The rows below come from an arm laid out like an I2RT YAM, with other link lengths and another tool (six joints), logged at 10 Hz.
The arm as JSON. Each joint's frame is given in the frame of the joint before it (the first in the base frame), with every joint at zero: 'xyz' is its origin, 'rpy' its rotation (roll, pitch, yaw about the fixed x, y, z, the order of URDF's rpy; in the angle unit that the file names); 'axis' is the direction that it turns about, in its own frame. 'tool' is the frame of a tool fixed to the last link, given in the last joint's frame.
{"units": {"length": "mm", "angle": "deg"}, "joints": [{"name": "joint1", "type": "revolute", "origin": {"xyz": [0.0, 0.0, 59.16], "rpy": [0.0, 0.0, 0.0]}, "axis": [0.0, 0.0, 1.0]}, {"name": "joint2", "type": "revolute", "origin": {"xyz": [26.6, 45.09, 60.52], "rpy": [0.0, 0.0, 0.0]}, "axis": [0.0, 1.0, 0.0]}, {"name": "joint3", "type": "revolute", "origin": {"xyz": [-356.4, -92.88, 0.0], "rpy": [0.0, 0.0, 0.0]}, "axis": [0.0, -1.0, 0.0]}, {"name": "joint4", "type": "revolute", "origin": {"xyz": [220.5, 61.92, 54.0], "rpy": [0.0, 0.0, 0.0]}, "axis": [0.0, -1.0, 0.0]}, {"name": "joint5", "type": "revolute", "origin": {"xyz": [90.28, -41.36, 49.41], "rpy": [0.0, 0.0, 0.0]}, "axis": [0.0, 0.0, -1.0]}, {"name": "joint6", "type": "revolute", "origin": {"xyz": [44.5, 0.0, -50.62], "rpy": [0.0, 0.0, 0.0]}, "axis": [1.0, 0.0, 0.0]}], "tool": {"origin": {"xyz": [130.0, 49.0, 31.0], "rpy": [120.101, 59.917, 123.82]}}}
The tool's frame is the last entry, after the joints.
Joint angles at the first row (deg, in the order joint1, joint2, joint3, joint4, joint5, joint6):
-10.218, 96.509, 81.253, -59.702, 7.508, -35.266
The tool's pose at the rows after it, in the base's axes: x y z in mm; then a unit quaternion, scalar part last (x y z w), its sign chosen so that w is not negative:
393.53, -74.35, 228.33, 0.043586, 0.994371, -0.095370, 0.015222
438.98, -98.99, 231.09, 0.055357, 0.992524, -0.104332, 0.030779
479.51, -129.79, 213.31, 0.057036, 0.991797, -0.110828, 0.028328
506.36, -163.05, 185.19, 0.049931, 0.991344, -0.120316, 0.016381
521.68, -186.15, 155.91, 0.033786, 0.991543, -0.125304, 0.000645
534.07, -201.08, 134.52, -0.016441, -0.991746, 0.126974, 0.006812
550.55, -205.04, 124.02, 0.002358, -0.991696, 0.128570, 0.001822
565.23, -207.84, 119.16, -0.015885, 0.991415, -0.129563, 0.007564
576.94, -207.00, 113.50, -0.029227, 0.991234, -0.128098, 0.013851
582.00, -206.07, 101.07, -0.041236, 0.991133, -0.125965, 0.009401
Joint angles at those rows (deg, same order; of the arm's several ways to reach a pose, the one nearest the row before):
-11.420, 99.614, 89.385, -60.052, 8.251, -35.091
-13.168, 106.432, 98.563, -60.249, 8.688, -35.856
-15.573, 114.672, 106.956, -60.161, 8.601, -38.173
-18.153, 122.147, 113.491, -59.833, 8.732, -41.714
-19.901, 128.135, 118.233, -59.810, 8.601, -45.298
-20.971, 132.793, 122.585, -60.052, 8.098, -48.271
-20.906, 136.507, 127.611, -60.751, 7.420, -50.326
-20.841, 139.459, 132.445, -61.605, 6.655, -51.768
-20.578, 142.057, 136.567, -62.583, 5.847, -52.904
-20.404, 144.245, 138.606, -63.046, 5.475, -53.976

